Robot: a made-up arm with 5 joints. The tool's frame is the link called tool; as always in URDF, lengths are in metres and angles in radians. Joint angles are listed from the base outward.
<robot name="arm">
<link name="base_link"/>
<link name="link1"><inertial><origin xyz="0.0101 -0.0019 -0.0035"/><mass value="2.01"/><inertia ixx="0.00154" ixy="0" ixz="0" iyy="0.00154" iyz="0" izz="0.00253"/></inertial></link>
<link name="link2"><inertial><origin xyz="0.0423 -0.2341 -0.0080"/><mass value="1.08"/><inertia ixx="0.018" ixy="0.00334" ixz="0" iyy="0.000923" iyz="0" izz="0.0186"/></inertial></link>
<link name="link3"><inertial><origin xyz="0.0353 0.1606 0.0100"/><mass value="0.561"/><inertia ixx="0.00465" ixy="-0.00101" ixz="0" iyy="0.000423" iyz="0" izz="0.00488"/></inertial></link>
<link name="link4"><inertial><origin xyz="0.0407 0.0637 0.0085"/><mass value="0.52"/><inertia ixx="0.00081" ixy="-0.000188" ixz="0" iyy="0.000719" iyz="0" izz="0.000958"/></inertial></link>
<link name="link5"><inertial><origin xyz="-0.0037 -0.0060 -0.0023"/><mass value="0.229"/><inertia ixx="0.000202" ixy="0" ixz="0" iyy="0.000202" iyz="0" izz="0.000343"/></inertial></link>
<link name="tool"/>
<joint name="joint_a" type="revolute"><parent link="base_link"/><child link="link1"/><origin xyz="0.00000 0.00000 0.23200" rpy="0.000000 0.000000 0.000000"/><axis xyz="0 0 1"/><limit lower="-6.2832" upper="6.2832"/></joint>
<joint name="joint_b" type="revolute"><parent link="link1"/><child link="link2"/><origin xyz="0.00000 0.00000 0.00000" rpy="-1.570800 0.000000 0.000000"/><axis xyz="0 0 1"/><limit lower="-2.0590" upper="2.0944"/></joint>
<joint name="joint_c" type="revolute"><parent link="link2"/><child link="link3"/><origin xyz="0.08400 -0.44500 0.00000" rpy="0.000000 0.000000 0.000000"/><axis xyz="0 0 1"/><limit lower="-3.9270" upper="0.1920"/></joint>
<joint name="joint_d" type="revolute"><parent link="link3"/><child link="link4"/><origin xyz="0.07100 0.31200 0.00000" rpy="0.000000 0.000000 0.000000"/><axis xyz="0 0 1"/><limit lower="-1.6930" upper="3.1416"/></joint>
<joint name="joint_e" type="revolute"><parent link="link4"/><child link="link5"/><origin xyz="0.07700 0.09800 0.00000" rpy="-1.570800 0.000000 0.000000"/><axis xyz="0 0 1"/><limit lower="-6.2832" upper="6.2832"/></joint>
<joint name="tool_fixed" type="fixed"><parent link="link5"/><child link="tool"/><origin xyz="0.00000 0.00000 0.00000" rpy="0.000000 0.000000 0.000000"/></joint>
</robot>
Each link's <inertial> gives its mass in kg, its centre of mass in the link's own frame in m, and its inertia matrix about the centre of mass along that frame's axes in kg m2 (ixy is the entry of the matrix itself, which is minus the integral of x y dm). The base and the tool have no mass. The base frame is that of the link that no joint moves.
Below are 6 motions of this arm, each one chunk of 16 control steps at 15 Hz.
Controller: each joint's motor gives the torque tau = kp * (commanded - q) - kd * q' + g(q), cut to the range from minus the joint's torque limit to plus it. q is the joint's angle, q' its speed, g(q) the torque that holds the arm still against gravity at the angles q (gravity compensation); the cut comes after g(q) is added. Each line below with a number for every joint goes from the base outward.
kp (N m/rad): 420 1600 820 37 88
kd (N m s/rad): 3.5 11 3.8 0.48 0.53
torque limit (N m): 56 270 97 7.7 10
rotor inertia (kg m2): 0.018 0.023 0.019 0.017 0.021
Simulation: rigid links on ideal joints. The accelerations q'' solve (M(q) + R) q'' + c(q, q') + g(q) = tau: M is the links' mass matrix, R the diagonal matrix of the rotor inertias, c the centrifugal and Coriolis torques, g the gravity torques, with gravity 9.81 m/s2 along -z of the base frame. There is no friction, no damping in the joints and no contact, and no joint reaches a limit. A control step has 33 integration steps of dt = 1/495 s. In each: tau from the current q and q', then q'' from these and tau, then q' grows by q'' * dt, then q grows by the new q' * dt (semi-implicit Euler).
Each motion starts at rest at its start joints. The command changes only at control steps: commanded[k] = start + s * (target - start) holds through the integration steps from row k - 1 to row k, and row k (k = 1, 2, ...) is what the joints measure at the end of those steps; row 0 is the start. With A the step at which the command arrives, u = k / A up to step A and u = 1 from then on. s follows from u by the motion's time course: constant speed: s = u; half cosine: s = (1 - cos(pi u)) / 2; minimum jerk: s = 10 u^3 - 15 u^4 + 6 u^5; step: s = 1 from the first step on.
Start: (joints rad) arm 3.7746 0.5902 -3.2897 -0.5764 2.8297
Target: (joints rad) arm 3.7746 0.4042 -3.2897 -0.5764 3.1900
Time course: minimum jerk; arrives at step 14
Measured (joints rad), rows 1 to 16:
1: 3.7746 0.5893 -3.2899 -0.5762 2.8312
2: 3.7746 0.5843 -3.2908 -0.5755 2.8399
3: 3.7746 0.5740 -3.2920 -0.5756 2.8593
4: 3.7746 0.5584 -3.2932 -0.5751 2.8893
5: 3.7746 0.5380 -3.2942 -0.5750 2.9285
6: 3.7746 0.5144 -3.2948 -0.5750 2.9742
7: 3.7746 0.4894 -3.2951 -0.5750 3.0228
8: 3.7746 0.4651 -3.2950 -0.5753 3.0704
9: 3.7746 0.4433 -3.2944 -0.5755 3.1131
10: 3.7746 0.4257 -3.2934 -0.5759 3.1478
11: 3.7746 0.4134 -3.2923 -0.5762 3.1722
12: 3.7746 0.4065 -3.2911 -0.5765 3.1860
13: 3.7746 0.4042 -3.2901 -0.5765 3.1906
14: 3.7746 0.4043 -3.2896 -0.5764 3.1901
15: 3.7746 0.4042 -3.2897 -0.5762 3.1898
16: 3.7746 0.4042 -3.2897 -0.5766 3.1900

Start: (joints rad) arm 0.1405 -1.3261 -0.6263 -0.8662 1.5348
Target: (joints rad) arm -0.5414 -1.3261 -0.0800 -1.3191 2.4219
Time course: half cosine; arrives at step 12
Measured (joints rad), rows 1 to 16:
1: 0.1234 -1.3253 -0.6184 -0.8726 1.5533
2: 0.0811 -1.3237 -0.5939 -0.8942 1.6056
3: 0.0212 -1.3225 -0.5527 -0.9303 1.6837
4: -0.0542 -1.3223 -0.4979 -0.9770 1.7809
5: -0.1392 -1.3230 -0.4332 -1.0314 1.8920
6: -0.2285 -1.3245 -0.3632 -1.0899 2.0091
7: -0.3158 -1.3264 -0.2926 -1.1487 2.1240
8: -0.3955 -1.3279 -0.2262 -1.2041 2.2289
9: -0.4620 -1.3288 -0.1683 -1.2521 2.3168
10: -0.5107 -1.3289 -0.1228 -1.2889 2.3815
11: -0.5384 -1.3284 -0.0927 -1.3116 2.4187
12: -0.5431 -1.3275 -0.0803 -1.3184 2.4258
13: -0.5407 -1.3266 -0.0790 -1.3182 2.4211
14: -0.5416 -1.3262 -0.0796 -1.3191 2.4215
15: -0.5414 -1.3261 -0.0799 -1.3192 2.4222
16: -0.5414 -1.3261 -0.0800 -1.3190 2.4219

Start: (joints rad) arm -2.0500 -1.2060 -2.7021 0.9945 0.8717
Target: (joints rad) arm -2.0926 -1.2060 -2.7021 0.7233 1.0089
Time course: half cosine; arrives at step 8
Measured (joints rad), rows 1 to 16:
1: -2.0518 -1.2059 -2.7021 0.9811 0.8782
2: -2.0577 -1.2060 -2.7023 0.9456 0.8959
3: -2.0663 -1.2061 -2.7024 0.8973 0.9204
4: -2.0747 -1.2060 -2.7024 0.8442 0.9476
5: -2.0825 -1.2061 -2.7025 0.7924 0.9738
6: -2.0892 -1.2061 -2.7024 0.7509 0.9949
7: -2.0931 -1.2061 -2.7023 0.7261 1.0077
8: -2.0933 -1.2061 -2.7022 0.7212 1.0102
9: -2.0920 -1.2059 -2.7020 0.7242 1.0086
10: -2.0923 -1.2060 -2.7021 0.7234 1.0088
11: -2.0931 -1.2061 -2.7022 0.7229 1.0090
12: -2.0927 -1.2059 -2.7021 0.7235 1.0089
13: -2.0923 -1.2060 -2.7021 0.7234 1.0089
14: -2.0926 -1.2060 -2.7021 0.7231 1.0089
15: -2.0928 -1.2060 -2.7021 0.7234 1.0089
16: -2.0925 -1.2060 -2.7021 0.7233 1.0089

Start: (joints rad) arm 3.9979 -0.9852 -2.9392 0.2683 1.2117
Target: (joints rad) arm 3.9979 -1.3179 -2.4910 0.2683 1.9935
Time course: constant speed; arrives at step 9
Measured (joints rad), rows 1 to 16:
1: 3.9978 -1.0284 -2.8936 0.2853 1.3194
2: 3.9980 -1.0653 -2.8439 0.2580 1.4143
3: 3.9980 -1.1002 -2.7924 0.2801 1.4943
4: 3.9978 -1.1382 -2.7436 0.2728 1.5823
5: 3.9979 -1.1757 -2.6941 0.2684 1.6700
6: 3.9980 -1.2116 -2.6435 0.2747 1.7563
7: 3.9979 -1.2492 -2.5941 0.2724 1.8432
8: 3.9979 -1.2862 -2.5443 0.2706 1.9302
9: 3.9980 -1.3228 -2.4941 0.2733 2.0170
10: 3.9980 -1.3170 -2.4903 0.2557 1.9962
11: 3.9978 -1.3169 -2.4902 0.2823 1.9882
12: 3.9978 -1.3188 -2.4918 0.2613 1.9950
13: 3.9980 -1.3179 -2.4909 0.2676 1.9939
14: 3.9979 -1.3174 -2.4906 0.2721 1.9931
15: 3.9978 -1.3183 -2.4914 0.2660 1.9936
16: 3.9979 -1.3178 -2.4909 0.2680 1.9935

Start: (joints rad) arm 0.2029 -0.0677 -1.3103 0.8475 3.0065
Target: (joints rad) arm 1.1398 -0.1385 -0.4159 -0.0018 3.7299
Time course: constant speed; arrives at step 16
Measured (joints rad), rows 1 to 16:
1: 0.2928 -0.0622 -1.2560 0.8082 3.0621
2: 0.3354 -0.0697 -1.2045 0.7555 3.1126
3: 0.4018 -0.0728 -1.1487 0.7025 3.1538
4: 0.4565 -0.0773 -1.0934 0.6539 3.1998
5: 0.5168 -0.0819 -1.0383 0.6001 3.2455
6: 0.5744 -0.0863 -0.9826 0.5493 3.2905
7: 0.6333 -0.0910 -0.9269 0.4972 3.3358
8: 0.6914 -0.0957 -0.8710 0.4448 3.3812
9: 0.7499 -0.1005 -0.8150 0.3927 3.4264
10: 0.8081 -0.1054 -0.7588 0.3399 3.4717
11: 0.8664 -0.1104 -0.7025 0.2871 3.5169
12: 0.9245 -0.1155 -0.6461 0.2342 3.5622
13: 0.9825 -0.1207 -0.5896 0.1810 3.6074
14: 1.0404 -0.1260 -0.5331 0.1278 3.6527
15: 1.0981 -0.1313 -0.4766 0.0744 3.6979
16: 1.1556 -0.1366 -0.4202 0.0209 3.7431

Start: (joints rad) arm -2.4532 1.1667 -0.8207 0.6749 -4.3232
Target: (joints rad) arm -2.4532 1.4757 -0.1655 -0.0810 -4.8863
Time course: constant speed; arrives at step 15
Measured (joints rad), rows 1 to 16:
1: -2.4529 1.1965 -0.7755 0.6459 -4.3698
2: -2.4530 1.2179 -0.7325 0.5845 -4.4108
3: -2.4530 1.2365 -0.6898 0.5375 -4.4455
4: -2.4529 1.2566 -0.6461 0.4913 -4.4835
5: -2.4530 1.2765 -0.6027 0.4390 -4.5214
6: -2.4529 1.2962 -0.5592 0.3910 -4.5588
7: -2.4529 1.3158 -0.5159 0.3414 -4.5964
8: -2.4528 1.3354 -0.4725 0.2918 -4.6340
9: -2.4528 1.3549 -0.4292 0.2426 -4.6715
10: -2.4528 1.3745 -0.3859 0.1929 -4.7091
11: -2.4528 1.3940 -0.3425 0.1432 -4.7467
12: -2.4528 1.4135 -0.2992 0.0933 -4.7843
13: -2.4528 1.4332 -0.2558 0.0431 -4.8219
14: -2.4528 1.4529 -0.2124 -0.0073 -4.8595
15: -2.4528 1.4728 -0.1689 -0.0581 -4.8970
16: -2.4534 1.4749 -0.1639 -0.0889 -4.8874

